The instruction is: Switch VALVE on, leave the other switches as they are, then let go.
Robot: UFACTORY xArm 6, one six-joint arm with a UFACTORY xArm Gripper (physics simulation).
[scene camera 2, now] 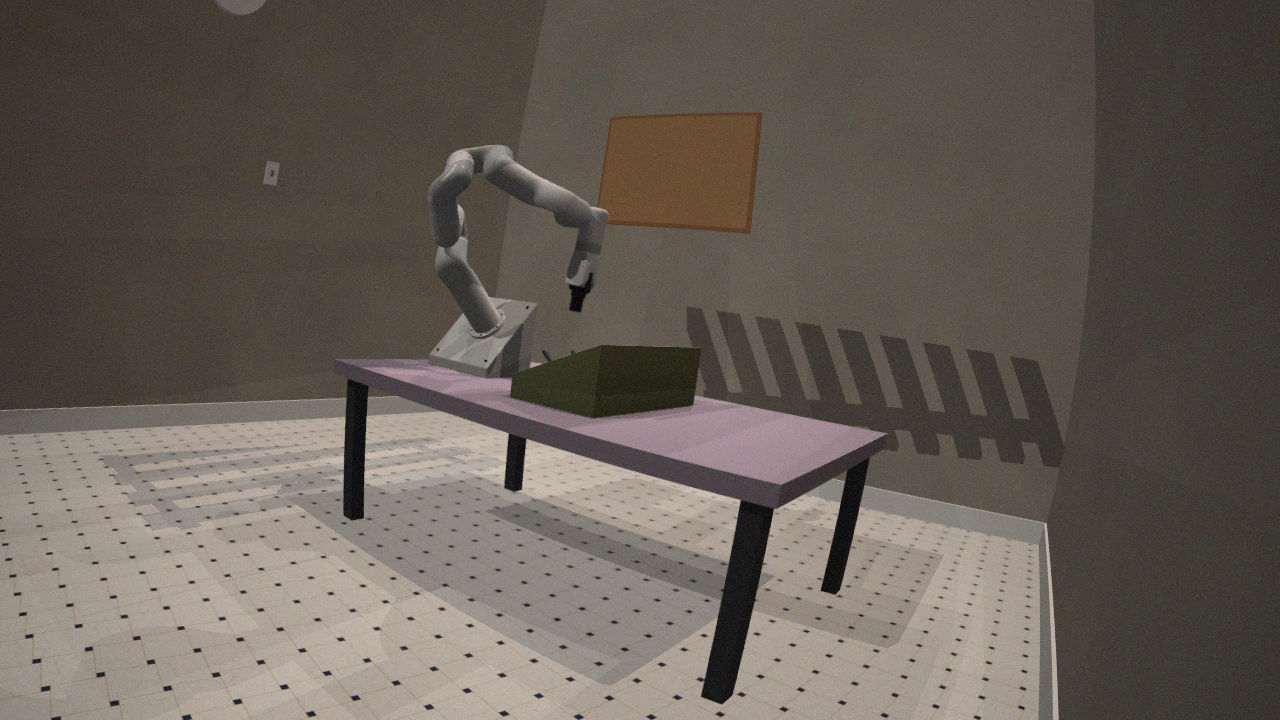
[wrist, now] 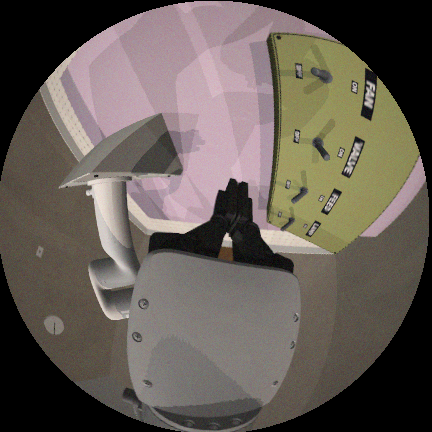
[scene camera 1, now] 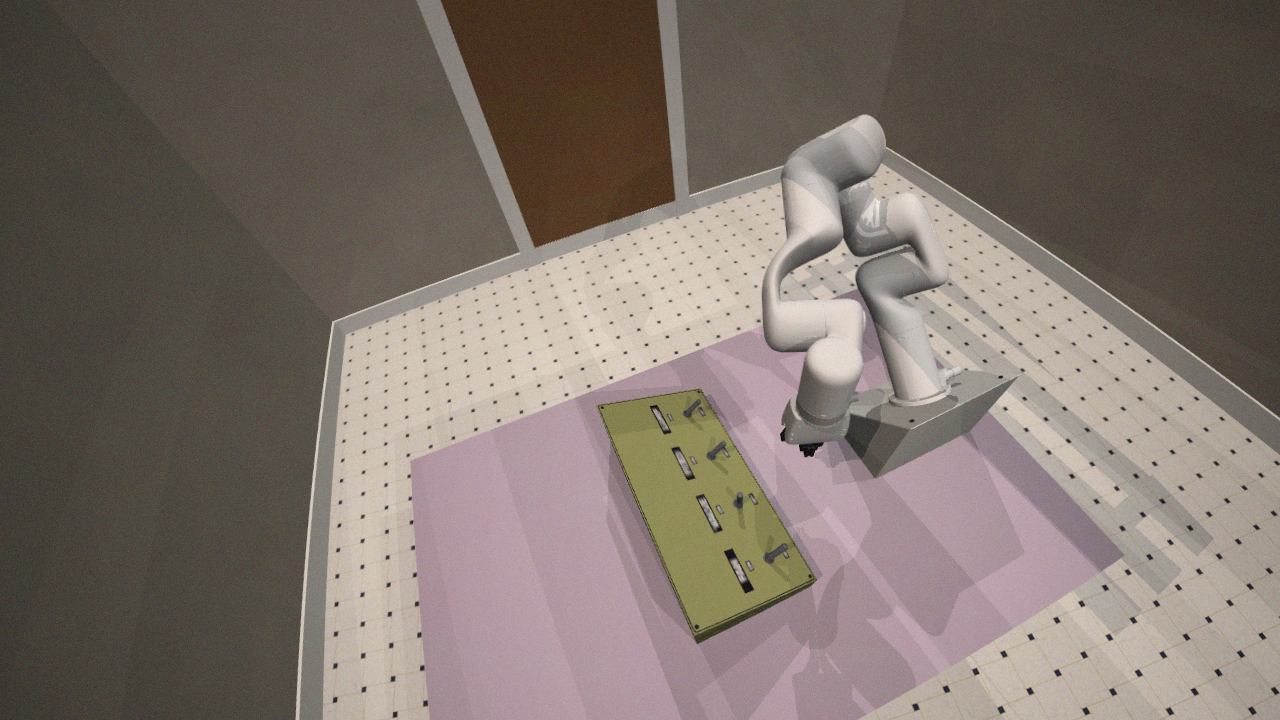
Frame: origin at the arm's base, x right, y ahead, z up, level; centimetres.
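Seen in the pictures: gripper, fingertip midpoint: (scene camera 2: pixel 574 311) (wrist: pixel 233 190) (scene camera 1: pixel 807 449); arm's base, link origin: (scene camera 2: pixel 487 324) (wrist: pixel 109 178) (scene camera 1: pixel 919 395).
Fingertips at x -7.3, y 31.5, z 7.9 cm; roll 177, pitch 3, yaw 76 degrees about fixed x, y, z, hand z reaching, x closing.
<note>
Pixels of each thing's top centre, then the offset from my fingertips to it. "spot": a spot on its surface instead. Level surfaces: height alone.
- VALVE lever, top centre: (wrist: pixel 326 157) (scene camera 1: pixel 740 494) dy +13.1, dx -1.5, dz -8.7 cm
- OFF tag, surface spot: (wrist: pixel 297 136) spot: dy +10.0, dx -1.0, dz -15.1 cm
- FAN lever, top centre: (wrist: pixel 327 74) (scene camera 1: pixel 778 549) dy +9.9, dx -13.2, dz -9.7 cm
- FEED lever, top centre: (scene camera 1: pixel 717 445) (wrist: pixel 299 203) dy +13.7, dx +10.5, dz -9.7 cm
- far lever, top centre: (scene camera 1: pixel 693 402) (wrist: pixel 286 230) dy +15.6, dx +22.4, dz -9.7 cm
- pink table, surface height: dz -22.5 cm
The olive switch panel (scene camera 1: pixel 666 528) (scene camera 2: pixel 644 380) (wrist: pixel 295 105) lies on the pink table. The VALVE lever (scene camera 1: pixel 739 501) (wrist: pixel 322 149) is tilted toward its ON tag (wrist: pixel 341 152) in the wrist view, away from the OFF tag (wrist: pixel 297 136). The FAN lever (scene camera 1: pixel 776 553) (wrist: pixel 321 75) leans toward OFF. The FEED lever (scene camera 1: pixel 716 451) (wrist: pixel 299 195) and the far lever (scene camera 1: pixel 692 409) (wrist: pixel 287 224) lean to their OFF sides. My gripper (scene camera 1: pixel 809 451) (scene camera 2: pixel 575 308) (wrist: pixel 233 190) is shut and empty, above the table between panel and arm base, apart from the levers.
The grey wedge-shaped arm base (scene camera 1: pixel 930 434) (scene camera 2: pixel 512 338) (wrist: pixel 140 155) stands on the pink table (scene camera 1: pixel 537 501) (scene camera 2: pixel 760 438) (wrist: pixel 220 115) on the side of the panel where the levers are. Walls stand around the table.
</note>
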